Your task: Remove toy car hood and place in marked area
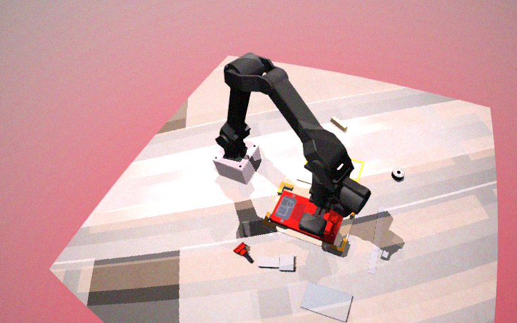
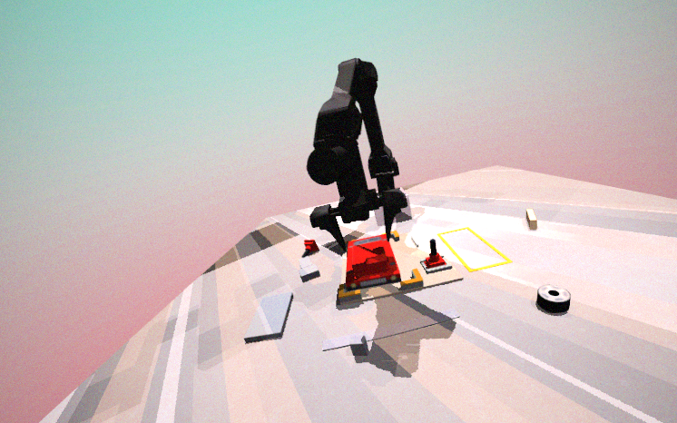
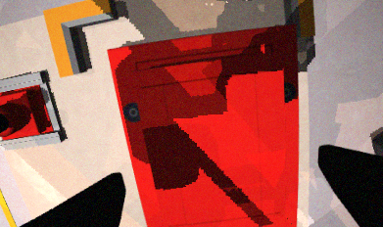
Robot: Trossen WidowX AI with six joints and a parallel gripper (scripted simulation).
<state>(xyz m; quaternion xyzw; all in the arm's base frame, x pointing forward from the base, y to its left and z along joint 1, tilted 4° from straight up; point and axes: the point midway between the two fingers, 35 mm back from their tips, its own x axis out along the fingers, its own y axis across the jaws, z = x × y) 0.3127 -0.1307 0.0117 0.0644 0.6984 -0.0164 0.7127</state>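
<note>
The red hood lies 2 cm below my gripper tip. Also, from my gripper tip: wooden block (1 cm behind, 41 cm to the left, 5 cm below).
</note>
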